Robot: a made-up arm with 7 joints. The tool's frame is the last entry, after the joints.
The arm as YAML. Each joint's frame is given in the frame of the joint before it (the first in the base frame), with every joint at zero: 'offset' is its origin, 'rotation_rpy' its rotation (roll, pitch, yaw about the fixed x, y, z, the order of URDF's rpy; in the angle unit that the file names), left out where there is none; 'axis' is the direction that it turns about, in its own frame. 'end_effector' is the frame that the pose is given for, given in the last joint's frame.
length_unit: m
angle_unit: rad
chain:
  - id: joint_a
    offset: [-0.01, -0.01, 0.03]
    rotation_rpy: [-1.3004, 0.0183, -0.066]
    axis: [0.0, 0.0, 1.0]
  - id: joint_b
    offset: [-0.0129, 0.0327, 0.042]
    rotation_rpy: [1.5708, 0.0, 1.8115]
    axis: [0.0, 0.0, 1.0]
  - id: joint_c
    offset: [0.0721, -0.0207, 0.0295]
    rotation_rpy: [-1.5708, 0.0, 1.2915]
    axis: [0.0, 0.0, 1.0]
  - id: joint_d
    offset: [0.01, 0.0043, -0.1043]
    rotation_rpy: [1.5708, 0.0, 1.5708]
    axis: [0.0, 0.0, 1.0]
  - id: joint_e
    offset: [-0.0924, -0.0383, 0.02]
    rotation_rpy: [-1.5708, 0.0, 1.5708]
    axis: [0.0, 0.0, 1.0]
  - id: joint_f
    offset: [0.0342, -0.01, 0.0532]
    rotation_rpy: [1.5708, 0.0, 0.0]
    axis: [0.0, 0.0, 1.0]
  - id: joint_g
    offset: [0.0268, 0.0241, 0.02]
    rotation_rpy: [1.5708, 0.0, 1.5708]
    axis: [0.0, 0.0, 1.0]
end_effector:
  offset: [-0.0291, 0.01, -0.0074]
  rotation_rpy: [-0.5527, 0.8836, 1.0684]
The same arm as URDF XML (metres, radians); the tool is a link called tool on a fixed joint. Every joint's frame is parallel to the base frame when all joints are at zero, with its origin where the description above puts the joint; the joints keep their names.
<robot name="arm">
<joint name="joint_a" type="continuous"><parent link="base_link"/><child link="link1"/><origin xyz="-0.01 -0.01 0.03"/><axis xyz="0.068403 0.961235 0.26711"/></joint>
<joint name="joint_b" type="continuous"><parent link="link1"/><child link="link2"/><origin xyz="-0.01 0.05 -0.0201"/><axis xyz="0.968889 -0.0002 -0.247497"/></joint>
<joint name="joint_c" type="continuous"><parent link="link2"/><child link="link3"/><origin xyz="0.01 0 -0.08"/><axis xyz="0.247497 0 0.968889"/></joint>
<joint name="joint_d" type="continuous"><parent link="link3"/><child link="link4"/><origin xyz="-0.03 0.01 -0.1"/><axis xyz="0.0002 1 0"/></joint>
<joint name="joint_e" type="continuous"><parent link="link4"/><child link="link5"/><origin xyz="0.0801 0.02 -0.06"/><axis xyz="0.968889 -0.0002 -0.247497"/></joint>
<joint name="joint_f" type="continuous"><parent link="link5"/><child link="link6"/><origin xyz="0.06 0.01 0.02"/><axis xyz="0.0002 1 0"/></joint>
<joint name="joint_g" type="continuous"><parent link="link6"/><child link="link7"/><origin xyz="0.03 0.02 0.02"/><axis xyz="0.247497 0 0.968889"/></joint>
<joint name="tool_joint" type="fixed"><parent link="link7"/><child link="tool"/><origin xyz="-0.03 0.01 0" rpy="-0.1593 0.9695 1.3845"/></joint>
<link name="base_link"/>
<link name="link1"/>
<link name="link2"/>
<link name="link3"/>
<link name="link4"/>
<link name="link5"/>
<link name="link6"/>
<link name="link7"/>
<link name="tool"/>
</robot>

